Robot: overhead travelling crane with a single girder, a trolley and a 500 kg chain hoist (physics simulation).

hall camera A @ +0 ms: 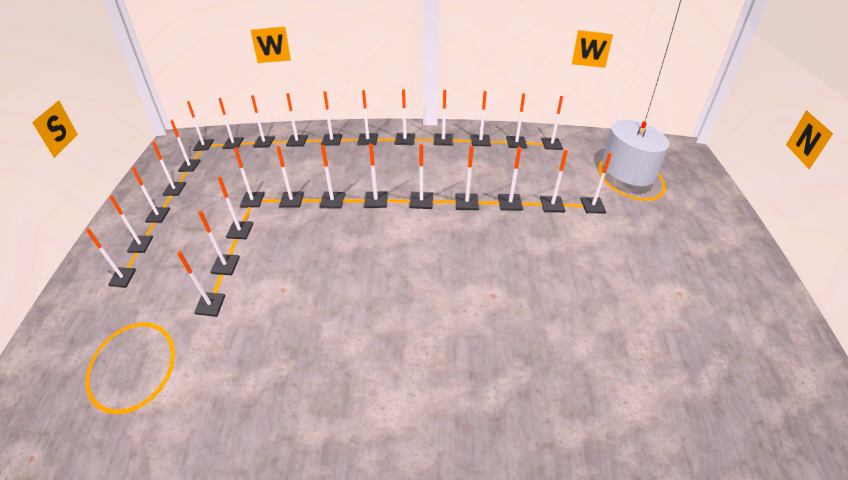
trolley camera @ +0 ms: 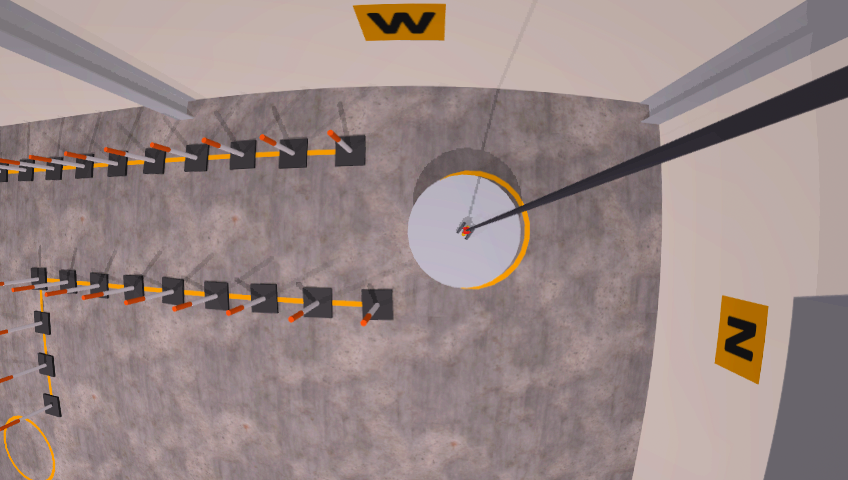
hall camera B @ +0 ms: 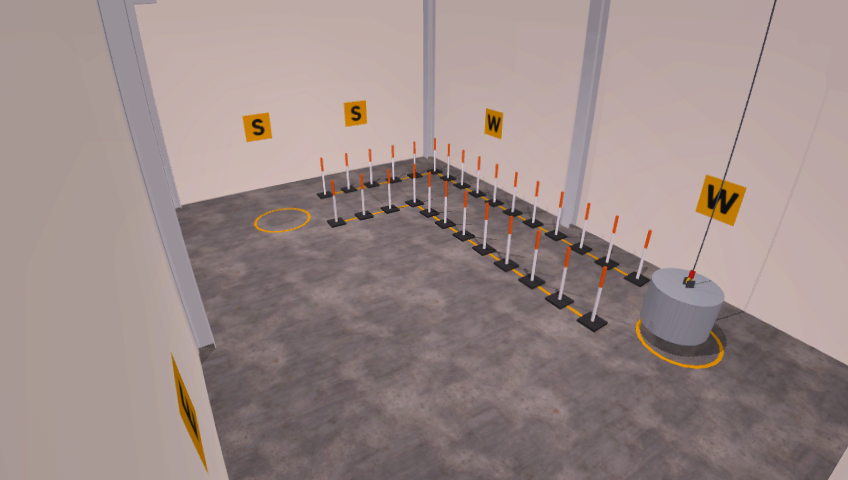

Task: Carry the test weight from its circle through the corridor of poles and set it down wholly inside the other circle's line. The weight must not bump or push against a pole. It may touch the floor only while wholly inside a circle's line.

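Note:
The grey cylindrical test weight (hall camera A: 635,157) (hall camera B: 681,310) (trolley camera: 440,252) hangs upright, a little above the floor, over the north circle (hall camera A: 664,186) (hall camera B: 690,366) (trolley camera: 527,231). In the trolley camera, that circle's line shows along the weight's right side; the left part is hidden. My hook (hall camera A: 642,129) (hall camera B: 689,279) (trolley camera: 465,230) is shut on the weight at its top centre. The near end pole (hall camera A: 601,179) (hall camera B: 598,294) (trolley camera: 371,312) and the wall-side end pole (hall camera A: 556,120) (hall camera B: 643,255) (trolley camera: 340,142) stand apart from the weight. The other circle (hall camera A: 119,411) (hall camera B: 282,231) lies at the corridor's far end.
Two rows of orange-and-white poles on black bases form an L-shaped corridor, running along the W wall (hall camera A: 351,65) and turning at the S side. Yellow floor lines join the bases. The N wall (hall camera A: 791,77) stands beyond the weight.

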